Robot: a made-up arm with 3 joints. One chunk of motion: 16 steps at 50 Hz.
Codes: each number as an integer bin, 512 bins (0 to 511) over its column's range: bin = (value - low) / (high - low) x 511, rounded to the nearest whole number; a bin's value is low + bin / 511 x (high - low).
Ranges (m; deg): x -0.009..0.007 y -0.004..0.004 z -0.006..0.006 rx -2..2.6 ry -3.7..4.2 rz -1.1..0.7
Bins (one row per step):
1: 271 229 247 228 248 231
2: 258 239 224 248 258 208
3: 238 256 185 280 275 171
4: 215 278 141 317 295 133
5: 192 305 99 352 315 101
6: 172 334 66 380 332 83
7: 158 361 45 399 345 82
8: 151 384 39 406 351 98
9: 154 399 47 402 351 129
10: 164 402 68 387 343 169
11: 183 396 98 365 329 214
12: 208 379 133 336 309 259
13: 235 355 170 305 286 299
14: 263 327 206 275 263 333
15: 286 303 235 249 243 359
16: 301 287 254 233 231 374
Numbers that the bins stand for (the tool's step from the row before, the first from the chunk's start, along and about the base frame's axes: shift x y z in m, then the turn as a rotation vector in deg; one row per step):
1: -0.00051 -0.00041 -0.00020 0.052 0.134 -0.286
2: -0.00092 -0.00026 -0.00074 0.232 0.289 -0.367
3: -0.00155 0.00001 -0.00166 0.521 0.551 -0.498
4: -0.00227 0.00035 -0.00269 0.854 0.861 -0.632
5: -0.00299 0.00077 -0.00368 1.169 1.170 -0.744
6: -0.00361 0.00123 -0.00445 1.421 1.433 -0.808
7: -0.00405 0.00165 -0.00494 1.592 1.634 -0.811
8: -0.00427 0.00201 -0.00508 1.655 1.726 -0.755
9: -0.00418 0.00225 -0.00490 1.619 1.726 -0.646
10: -0.00386 0.00229 -0.00440 1.484 1.603 -0.505
11: -0.00327 0.00220 -0.00370 1.286 1.386 -0.346
12: -0.00249 0.00193 -0.00288 1.025 1.077 -0.188
13: -0.00164 0.00156 -0.00201 0.746 0.722 -0.047
14: -0.00077 0.00112 -0.00116 0.476 0.366 0.073
15: -0.00005 0.00074 -0.00048 0.241 0.057 0.165
16: 0.00042 0.00049 -0.00004 0.097 -0.129 0.217

